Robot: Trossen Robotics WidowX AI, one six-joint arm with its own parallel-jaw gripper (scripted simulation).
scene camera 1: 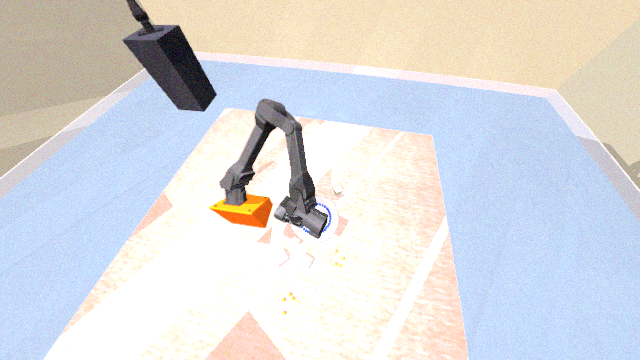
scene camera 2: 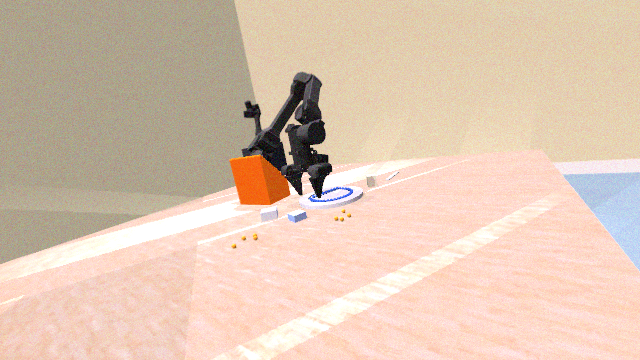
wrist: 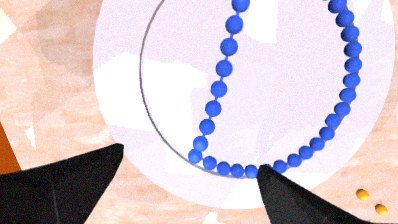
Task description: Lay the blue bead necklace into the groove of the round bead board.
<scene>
My gripper (scene camera 2: 309,196) is open, with nothing in its grasp. I also see a round white bead board (wrist: 286,75).
My gripper also shows in the wrist view (wrist: 192,161).
</scene>
